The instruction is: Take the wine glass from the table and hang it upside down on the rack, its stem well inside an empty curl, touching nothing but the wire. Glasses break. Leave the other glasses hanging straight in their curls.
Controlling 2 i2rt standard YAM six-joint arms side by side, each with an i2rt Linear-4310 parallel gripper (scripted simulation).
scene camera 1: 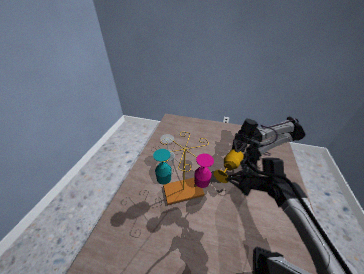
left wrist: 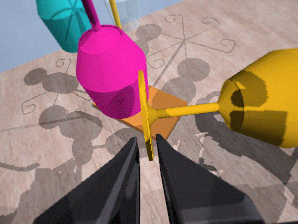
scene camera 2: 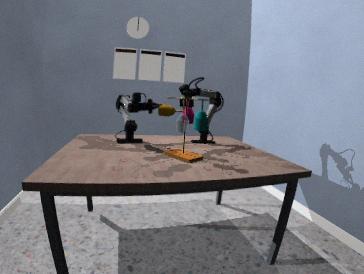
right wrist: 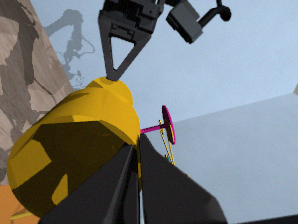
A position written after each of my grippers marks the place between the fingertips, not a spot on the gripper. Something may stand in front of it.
I see my left gripper (left wrist: 147,142), my right gripper (right wrist: 138,141), a yellow wine glass (right wrist: 51,160) and a wire rack (scene camera 1: 183,190).
My left gripper also shows in the right wrist view (right wrist: 112,79).
